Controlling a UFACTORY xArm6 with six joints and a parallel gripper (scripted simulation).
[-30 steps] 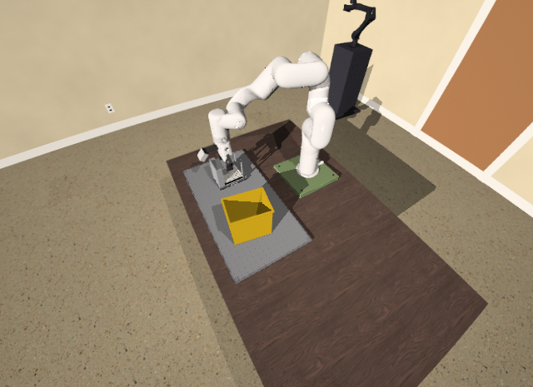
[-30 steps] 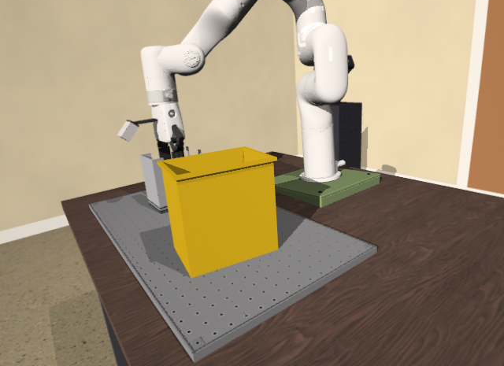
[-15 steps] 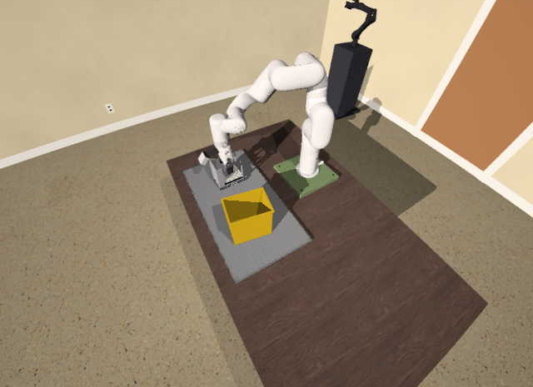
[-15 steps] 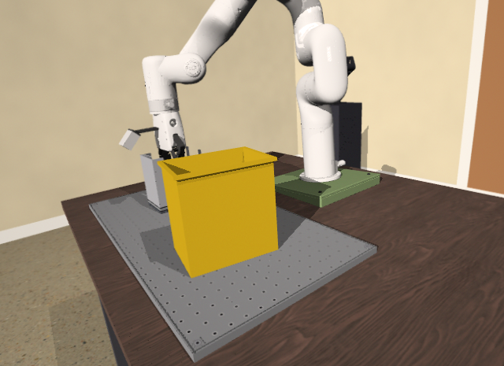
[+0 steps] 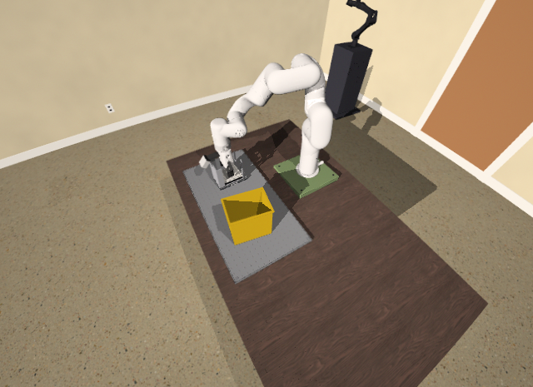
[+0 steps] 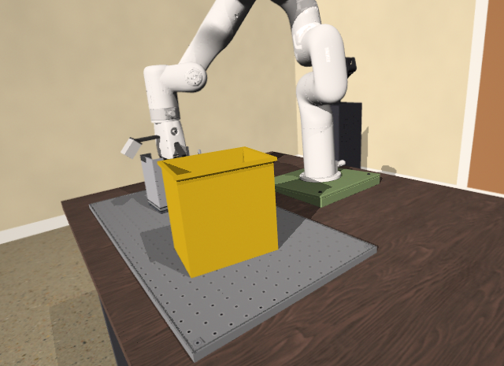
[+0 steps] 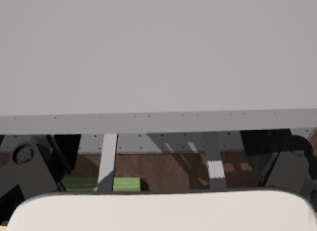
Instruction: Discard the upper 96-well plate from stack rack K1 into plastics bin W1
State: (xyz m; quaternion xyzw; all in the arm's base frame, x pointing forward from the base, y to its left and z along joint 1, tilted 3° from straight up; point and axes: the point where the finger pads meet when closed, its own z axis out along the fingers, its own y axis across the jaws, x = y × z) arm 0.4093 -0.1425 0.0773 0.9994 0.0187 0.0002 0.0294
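The white 96-well plate is 40 mm below my hand. The rest, counted from my hand: yellow plastics bin W1 (30 mm ahead, 320 mm to the left, 10 mm above).
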